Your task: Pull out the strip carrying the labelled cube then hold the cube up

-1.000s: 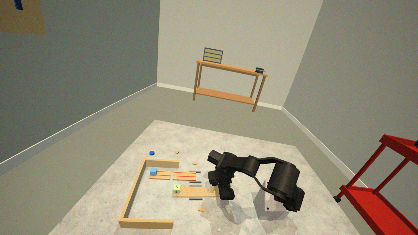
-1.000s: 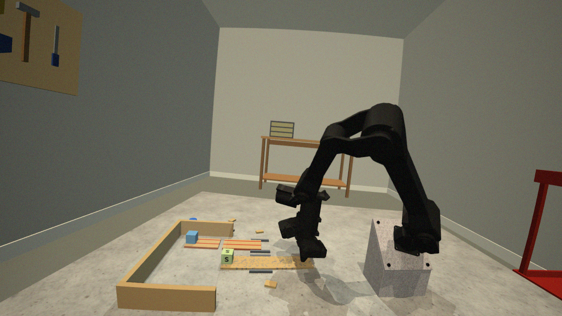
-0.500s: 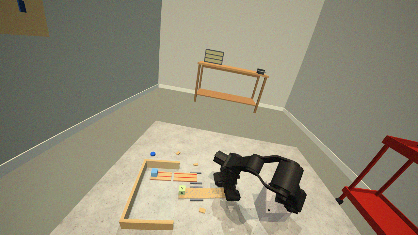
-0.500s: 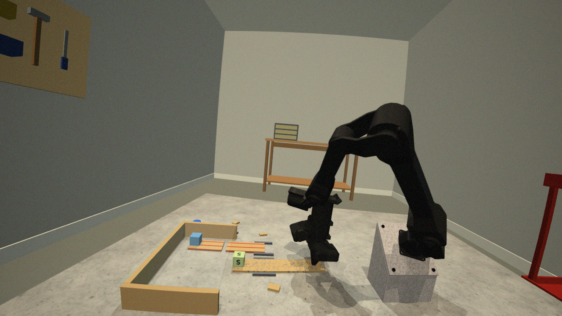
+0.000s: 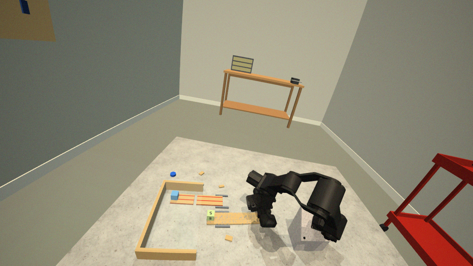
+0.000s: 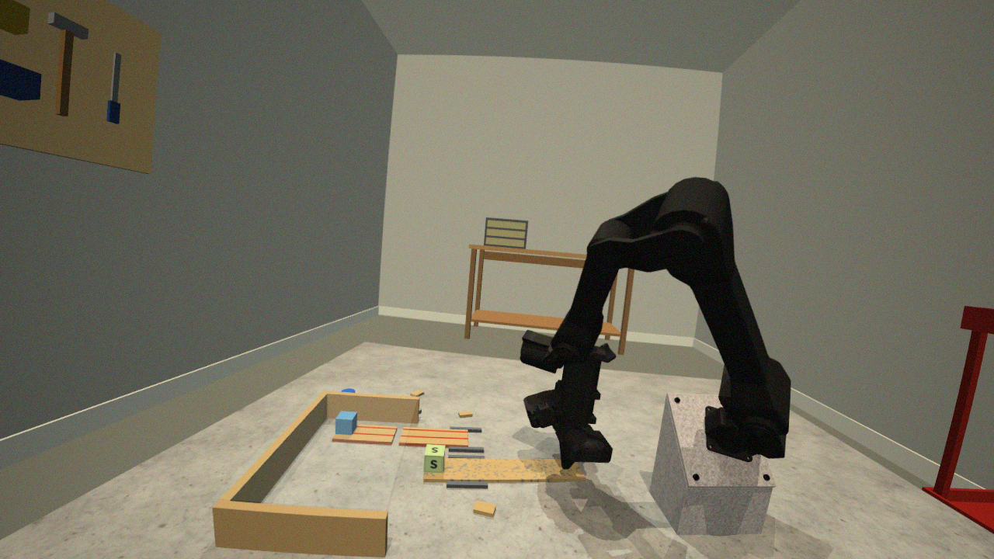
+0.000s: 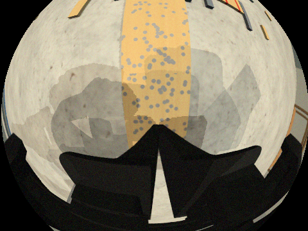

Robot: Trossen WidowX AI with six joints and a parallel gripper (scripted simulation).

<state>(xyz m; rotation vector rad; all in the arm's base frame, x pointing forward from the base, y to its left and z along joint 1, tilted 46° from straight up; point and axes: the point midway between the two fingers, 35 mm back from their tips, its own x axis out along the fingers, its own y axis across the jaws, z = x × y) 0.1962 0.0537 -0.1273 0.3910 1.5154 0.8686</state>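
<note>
The tan block is 13 cm to the left of my gripper tip and 11 cm ahead of it. From my gripper tip the other things lie so: blue disc: 48 cm ahead, 12 cm to the right.
</note>
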